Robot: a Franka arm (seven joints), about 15 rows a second.
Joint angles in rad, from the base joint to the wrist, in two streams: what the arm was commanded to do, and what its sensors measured. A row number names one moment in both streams.
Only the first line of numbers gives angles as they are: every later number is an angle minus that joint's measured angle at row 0.
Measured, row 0: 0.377, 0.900, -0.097, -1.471, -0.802, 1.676, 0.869
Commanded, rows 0 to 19: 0.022, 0.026, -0.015, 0.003, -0.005, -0.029, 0.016; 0.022, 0.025, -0.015, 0.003, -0.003, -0.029, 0.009; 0.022, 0.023, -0.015, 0.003, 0.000, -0.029, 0.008; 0.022, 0.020, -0.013, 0.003, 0.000, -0.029, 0.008; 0.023, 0.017, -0.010, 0.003, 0.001, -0.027, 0.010; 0.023, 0.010, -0.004, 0.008, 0.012, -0.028, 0.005; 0.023, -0.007, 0.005, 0.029, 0.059, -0.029, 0.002; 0.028, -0.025, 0.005, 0.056, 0.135, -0.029, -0.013; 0.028, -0.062, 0.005, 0.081, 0.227, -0.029, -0.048; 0.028, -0.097, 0.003, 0.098, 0.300, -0.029, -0.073; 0.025, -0.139, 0.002, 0.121, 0.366, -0.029, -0.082; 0.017, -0.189, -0.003, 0.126, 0.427, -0.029, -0.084; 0.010, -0.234, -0.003, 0.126, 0.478, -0.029, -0.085; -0.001, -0.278, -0.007, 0.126, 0.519, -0.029, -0.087; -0.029, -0.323, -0.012, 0.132, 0.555, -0.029, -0.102; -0.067, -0.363, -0.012, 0.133, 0.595, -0.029, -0.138; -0.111, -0.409, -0.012, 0.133, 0.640, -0.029, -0.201; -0.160, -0.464, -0.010, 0.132, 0.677, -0.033, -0.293; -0.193, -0.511, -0.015, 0.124, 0.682, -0.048, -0.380; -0.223, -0.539, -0.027, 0.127, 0.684, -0.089, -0.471
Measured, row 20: -0.167, -0.452, -0.022, 0.162, 0.648, -0.045, -0.339
